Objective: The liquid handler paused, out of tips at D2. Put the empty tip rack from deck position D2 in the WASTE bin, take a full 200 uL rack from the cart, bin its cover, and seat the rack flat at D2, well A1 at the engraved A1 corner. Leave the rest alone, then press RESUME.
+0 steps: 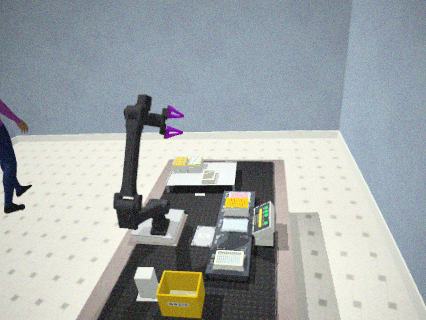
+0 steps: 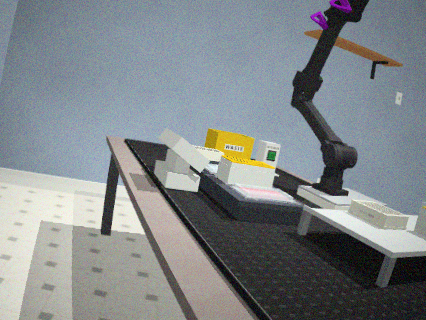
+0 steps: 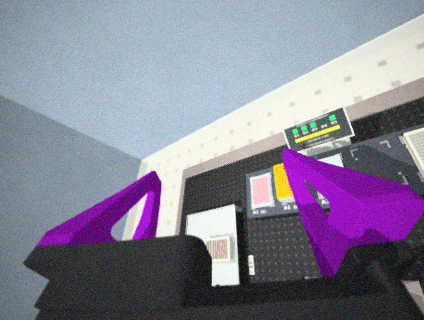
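Where they show: gripper, fingertip midpoint: (image 1: 183, 124) (image 2: 320, 10) (image 3: 217, 166); arm's base at its link origin: (image 1: 160, 227) (image 2: 329, 191).
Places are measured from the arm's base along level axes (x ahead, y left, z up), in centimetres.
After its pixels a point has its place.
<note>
My gripper (image 1: 181, 124) @(x 20.5, y 1.7, z 58.6 cm) (image 2: 330, 13) (image 3: 217, 166) @(x 20.5, y 1.7, z 58.6 cm) is open and empty, raised high above the table. A rack with an orange-yellow top (image 1: 236, 202) @(x 41.5, y 11.5, z 7.8 cm) (image 2: 245, 173) @(x 44.0, y 15.8, z 5.3 cm) (image 3: 282, 183) @(x 40.4, y 13.3, z 7.9 cm) sits at D2 on the dark deck (image 1: 214, 270) @(x 32.5, y -30.3, z 1.9 cm) (image 2: 235, 207) @(x 50.8, y 26.8, z -0.8 cm). The white cart (image 1: 180, 180) @(x 3.6, y 42.8, z 3.0 cm) (image 2: 345, 228) @(x 39.9, y 51.6, z 3.4 cm) (image 3: 204, 220) @(x 35.9, y 53.6, z 3.0 cm) holds a yellow-topped box (image 1: 180, 161) @(x 2.0, y 56.1, z 10.1 cm), a pale-topped box (image 1: 195, 161) @(x 12.6, y 55.4, z 10.1 cm) and a low beige box (image 1: 209, 175) @(x 23.1, y 43.5, z 5.9 cm) (image 2: 378, 215) @(x 26.8, y 48.1, z 5.4 cm) (image 3: 219, 248) @(x 22.8, y 43.3, z 5.6 cm). The yellow WASTE bin (image 1: 181, 305) @(x 21.7, y -50.4, z 5.0 cm) (image 2: 220, 139) @(x 27.4, y -38.8, z 7.8 cm) stands at the table's near end. The green RESUME button (image 2: 271, 156) @(x 4.7, y -35.6, z 4.8 cm) is on a white housing (image 1: 146, 283) @(x 5.7, y -42.3, z 7.0 cm).
A pink plate (image 1: 240, 195) @(x 43.3, y 24.7, z 3.0 cm) (image 2: 260, 193) @(x 45.8, y 27.8, z 3.2 cm) (image 3: 261, 190) @(x 42.4, y 23.7, z 2.7 cm) sits at D1, a white plate (image 1: 235, 224) @(x 41.0, y -0.8, z 2.8 cm) beyond D2, and a pale rack (image 1: 229, 260) @(x 39.0, y -25.5, z 3.0 cm) (image 3: 417, 150) @(x 39.8, y -22.4, z 4.1 cm) farther along. A status screen (image 1: 264, 218) @(x 55.8, y -3.8, z 9.1 cm) (image 3: 317, 131) @(x 54.5, y -2.4, z 8.4 cm) stands beside the deck. A person (image 1: 7, 155) is at left. A wall shelf (image 2: 360, 50) is behind the arm.
</note>
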